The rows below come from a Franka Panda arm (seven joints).
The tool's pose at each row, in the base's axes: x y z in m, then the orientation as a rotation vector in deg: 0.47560, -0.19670, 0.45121, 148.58, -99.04, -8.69; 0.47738, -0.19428, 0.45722, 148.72, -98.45, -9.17; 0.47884, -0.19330, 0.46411, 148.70, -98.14, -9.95; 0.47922, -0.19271, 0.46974, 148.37, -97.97, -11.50; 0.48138, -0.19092, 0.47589, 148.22, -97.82, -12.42; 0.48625, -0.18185, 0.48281, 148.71, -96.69, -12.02; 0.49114, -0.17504, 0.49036, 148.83, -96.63, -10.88; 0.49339, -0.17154, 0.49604, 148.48, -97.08, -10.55; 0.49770, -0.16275, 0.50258, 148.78, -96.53, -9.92; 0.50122, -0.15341, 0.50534, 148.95, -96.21, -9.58; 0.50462, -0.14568, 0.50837, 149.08, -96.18, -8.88
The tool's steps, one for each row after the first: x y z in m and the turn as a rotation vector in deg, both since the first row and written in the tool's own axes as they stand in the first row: -0.00197, -0.00214, -0.00606, -0.34, -0.15, -0.36; -0.00279, -0.00337, -0.01301, -0.75, -0.48, -0.52; -0.00357, -0.00354, -0.01863, -1.54, -1.17, -0.49; -0.00482, -0.00578, -0.02488, -1.99, -1.58, -0.51; -0.01180, -0.01326, -0.03189, -2.08, -1.22, -1.28; -0.01674, -0.01985, -0.03961, -1.68, -0.60, -1.35; -0.01950, -0.02286, -0.04535, -1.60, -0.40, -0.98; -0.02640, -0.02975, -0.05194, -1.46, -0.01, -1.37; -0.03386, -0.03640, -0.05467, -1.39, 0.21, -1.60; -0.03990, -0.04229, -0.05772, -1.09, 0.56, -1.66
